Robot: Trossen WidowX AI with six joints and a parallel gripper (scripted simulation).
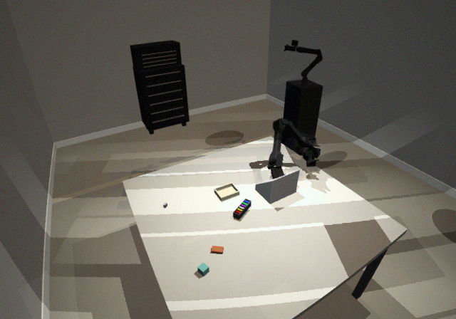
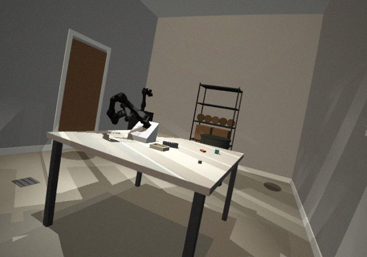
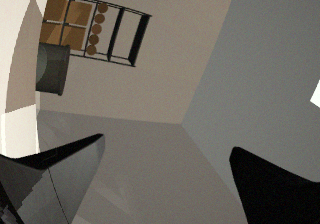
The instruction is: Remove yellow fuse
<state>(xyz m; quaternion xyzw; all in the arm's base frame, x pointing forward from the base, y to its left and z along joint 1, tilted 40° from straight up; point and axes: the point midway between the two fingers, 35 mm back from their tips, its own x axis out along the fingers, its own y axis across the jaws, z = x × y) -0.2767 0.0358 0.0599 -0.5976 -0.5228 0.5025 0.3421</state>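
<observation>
Now: the yellow fuse 56 cm ahead of my gripper tip, 5 cm to the left of it and 23 cm below it. Also, from my gripper tip: orange block (76 cm ahead, 25 cm to the left, 25 cm below); then teal cube (86 cm ahead, 34 cm to the left, 24 cm below); then shallow tan tray (56 cm ahead, 15 cm to the right, 25 cm below).
</observation>
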